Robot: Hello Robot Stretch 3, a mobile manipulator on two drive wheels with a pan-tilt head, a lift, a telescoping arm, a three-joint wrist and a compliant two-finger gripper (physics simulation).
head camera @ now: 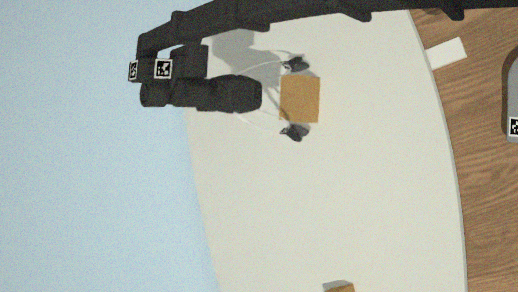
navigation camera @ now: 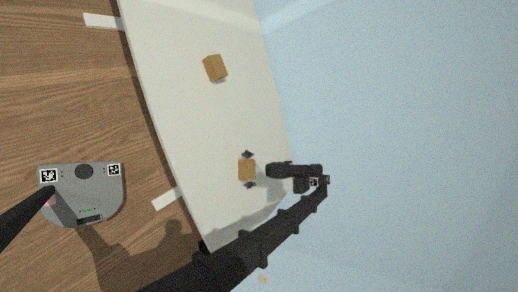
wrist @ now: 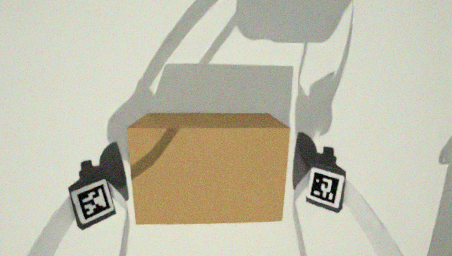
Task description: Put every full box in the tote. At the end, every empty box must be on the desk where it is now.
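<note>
A tan box (head camera: 306,106) (navigation camera: 246,172) (wrist: 210,187) sits between the fingers of my gripper (head camera: 296,98) (navigation camera: 248,169) (wrist: 210,157) and appears to rest on the white desk (head camera: 380,175) (navigation camera: 190,115) (wrist: 50,65). My gripper is open, with one finger on each side of the box; in the wrist view a narrow gap shows beside each finger. A second tan box (navigation camera: 216,68) (head camera: 341,288) stands farther along the desk; part of it shows at the bottom edge of the head view. Whether either box is full or empty cannot be seen. The tote does not show.
My dark arm (head camera: 310,14) (navigation camera: 270,245) reaches over the desk's end. The grey robot base (navigation camera: 105,192) stands on the wooden floor (navigation camera: 60,110) (head camera: 480,210) beside the desk's curved edge. White strips (navigation camera: 102,21) (head camera: 446,53) stick out from under the desk. A pale blue area lies beyond it.
</note>
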